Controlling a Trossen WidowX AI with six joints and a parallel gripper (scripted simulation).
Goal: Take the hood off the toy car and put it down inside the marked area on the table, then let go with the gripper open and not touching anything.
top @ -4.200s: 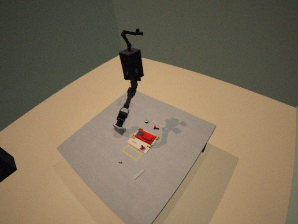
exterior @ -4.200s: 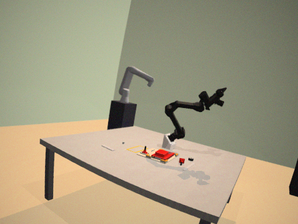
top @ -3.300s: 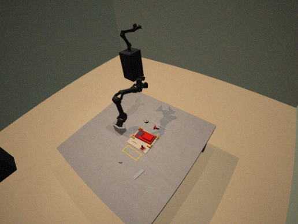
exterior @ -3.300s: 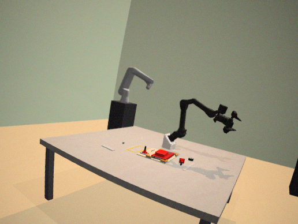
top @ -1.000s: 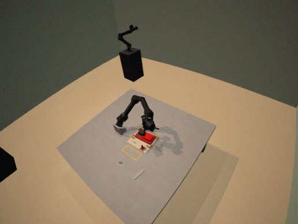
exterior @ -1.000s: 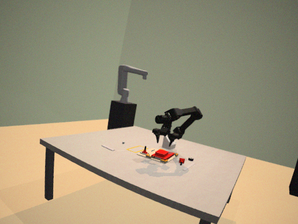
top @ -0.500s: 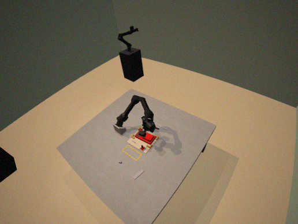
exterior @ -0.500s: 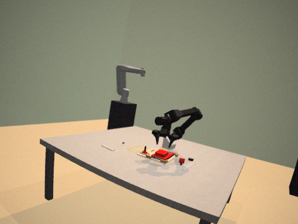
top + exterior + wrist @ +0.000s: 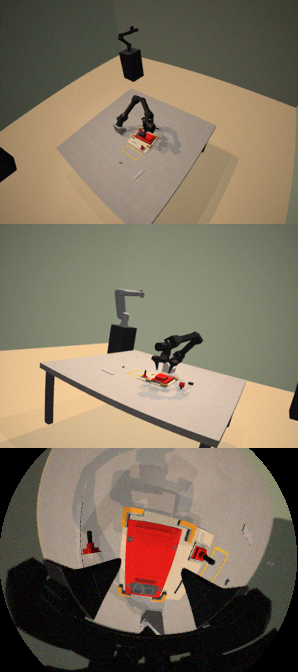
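The hood lies 40 mm below my gripper tip. Round my gripper tip: black wheel: 180 mm behind, 160 mm to the left, 70 mm below.
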